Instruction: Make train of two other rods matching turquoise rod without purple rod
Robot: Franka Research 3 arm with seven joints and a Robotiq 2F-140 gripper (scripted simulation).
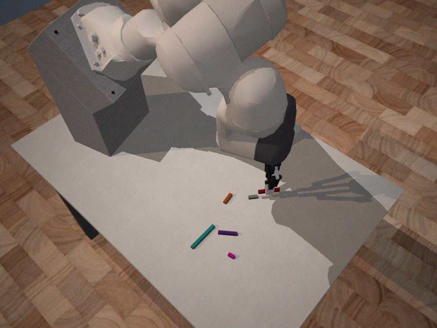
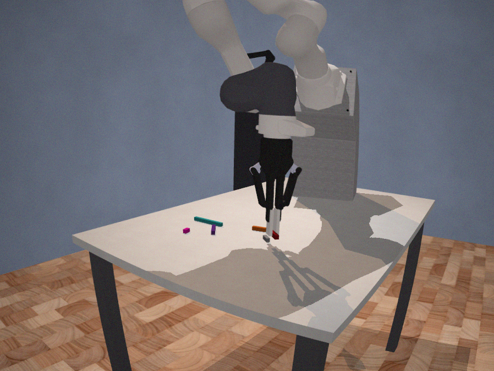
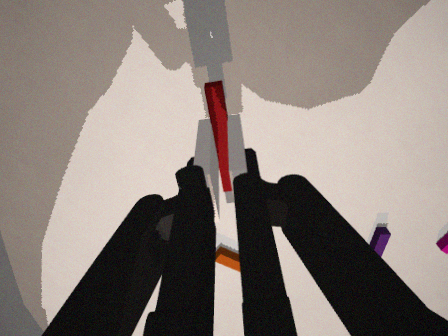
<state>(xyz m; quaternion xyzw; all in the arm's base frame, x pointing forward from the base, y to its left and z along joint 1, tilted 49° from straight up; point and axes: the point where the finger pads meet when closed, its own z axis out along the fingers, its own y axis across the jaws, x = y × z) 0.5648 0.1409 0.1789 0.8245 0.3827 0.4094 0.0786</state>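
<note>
Right now my hand is 6 cm above the grey rod, 4 cm to the left of it and 3 cm past it. The rest, counted from my hand: purple rod: 19 cm to the right, 6 cm below, 2 cm ahead; red rod: 3 cm below; orange rod: 11 cm to the right, 8 cm behind, 6 cm below.
</note>
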